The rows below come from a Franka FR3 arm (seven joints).
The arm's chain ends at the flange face. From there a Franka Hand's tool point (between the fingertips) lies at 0.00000 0.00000 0.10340 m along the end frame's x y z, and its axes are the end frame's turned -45 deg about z.
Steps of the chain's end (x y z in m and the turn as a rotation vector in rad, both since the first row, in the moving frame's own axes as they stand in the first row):
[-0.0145, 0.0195, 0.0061, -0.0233, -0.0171, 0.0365]
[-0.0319, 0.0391, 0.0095, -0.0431, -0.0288, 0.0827]
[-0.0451, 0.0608, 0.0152, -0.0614, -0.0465, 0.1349]
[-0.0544, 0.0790, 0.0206, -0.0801, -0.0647, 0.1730]
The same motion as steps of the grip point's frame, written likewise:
[-0.0270, 0.0039, 0.0061, -0.0044, -0.0286, 0.0365]
[-0.0555, 0.0059, 0.0094, -0.0101, -0.0508, 0.0827]
[-0.0828, 0.0117, 0.0149, -0.0105, -0.0763, 0.1349]
[-0.1049, 0.0176, 0.0201, -0.0109, -0.1024, 0.1730]

